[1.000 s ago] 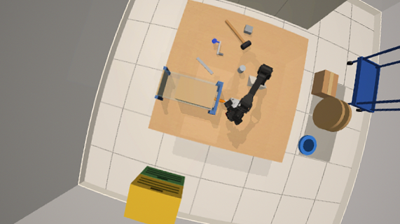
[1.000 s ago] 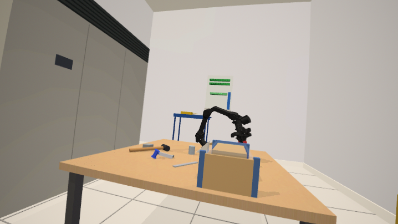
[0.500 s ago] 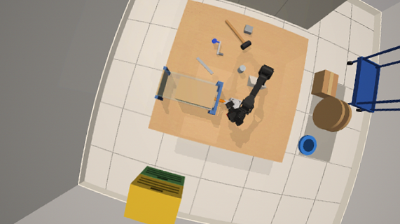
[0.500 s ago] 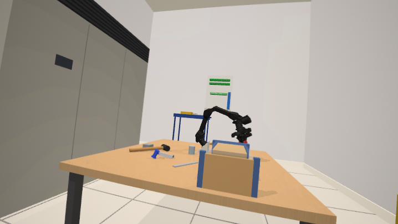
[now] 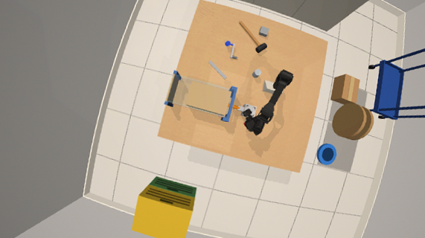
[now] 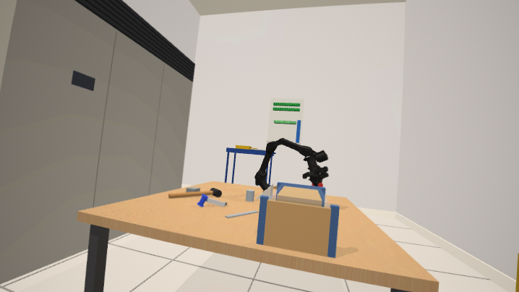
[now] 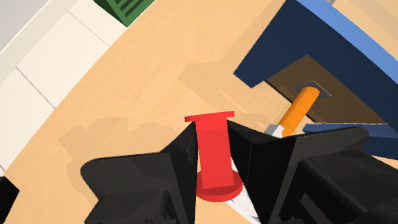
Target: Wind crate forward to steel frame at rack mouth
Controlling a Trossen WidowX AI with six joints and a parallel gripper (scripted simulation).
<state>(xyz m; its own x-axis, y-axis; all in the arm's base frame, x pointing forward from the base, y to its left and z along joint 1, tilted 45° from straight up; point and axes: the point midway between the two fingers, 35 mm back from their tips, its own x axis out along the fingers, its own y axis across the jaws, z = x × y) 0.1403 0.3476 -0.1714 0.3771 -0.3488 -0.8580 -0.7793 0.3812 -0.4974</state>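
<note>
The red-knobbed crank handle is 10 mm behind my gripper tip, 50 mm to the right of it and 30 mm below it. Also, from my gripper tip: blue steel frame (150 mm ahead, 100 mm to the right, 30 mm below); red grip (10 mm behind, 20 mm to the right); hand winch (20 mm behind, 120 mm to the right, 100 mm below).
</note>
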